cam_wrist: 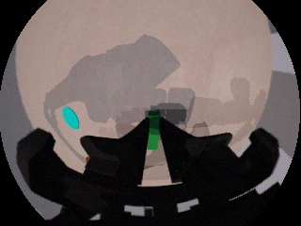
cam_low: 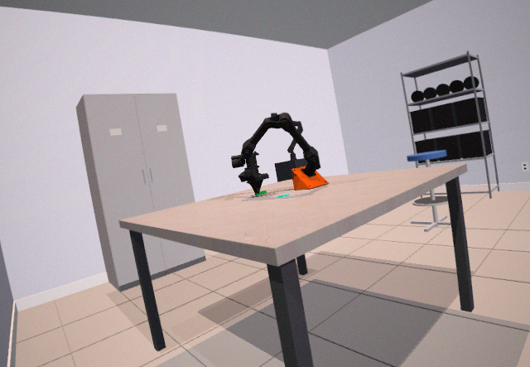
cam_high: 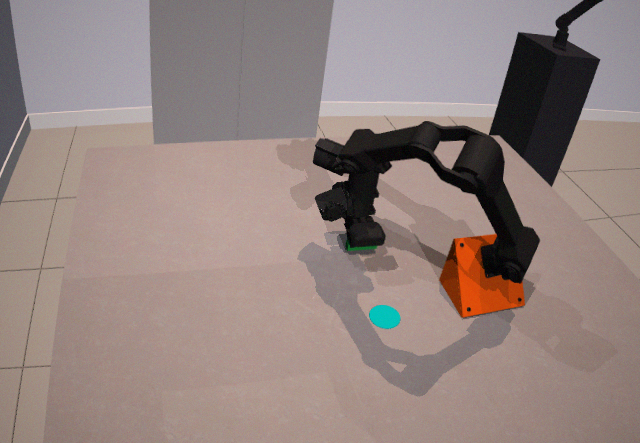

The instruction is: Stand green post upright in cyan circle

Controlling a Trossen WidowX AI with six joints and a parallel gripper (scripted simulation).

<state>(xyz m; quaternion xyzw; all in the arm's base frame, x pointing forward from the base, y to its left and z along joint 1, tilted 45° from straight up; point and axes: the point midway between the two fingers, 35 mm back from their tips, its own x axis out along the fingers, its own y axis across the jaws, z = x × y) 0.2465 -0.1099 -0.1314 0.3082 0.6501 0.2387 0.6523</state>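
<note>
My gripper tip is 19 cm to the right of the cyan circle and 2 cm above it. From my gripper tip the other things lie so: green post (2 cm behind).
</note>
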